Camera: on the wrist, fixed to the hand. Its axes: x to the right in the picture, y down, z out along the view.
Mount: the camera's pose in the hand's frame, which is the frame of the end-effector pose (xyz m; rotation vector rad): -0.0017 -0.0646 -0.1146 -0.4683 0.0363 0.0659
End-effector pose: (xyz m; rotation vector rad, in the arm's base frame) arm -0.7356 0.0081 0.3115 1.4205 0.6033 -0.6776
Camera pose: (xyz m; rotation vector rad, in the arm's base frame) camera -0.7817 0.1207 0.2615 1.0117 0.6886 -0.4222
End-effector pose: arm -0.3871 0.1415 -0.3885 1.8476 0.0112 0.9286
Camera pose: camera -0.4317 0.2612 -0.4199 1.4035 -0.2280 0.9193
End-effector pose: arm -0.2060 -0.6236 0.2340 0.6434 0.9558 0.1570
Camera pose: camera -0.3083 -0.6257 0.1513 0.2402 0.8917 0.4379
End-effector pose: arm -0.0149 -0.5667 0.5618 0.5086 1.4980 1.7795
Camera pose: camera -0.0767 -0.6413 0.4728 0.2901 1.0426 2.1149
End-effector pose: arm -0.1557 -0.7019 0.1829 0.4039 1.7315 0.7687
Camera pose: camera -0.2561 -0.7828 0.1570 0.1264 1.5154 1.1995
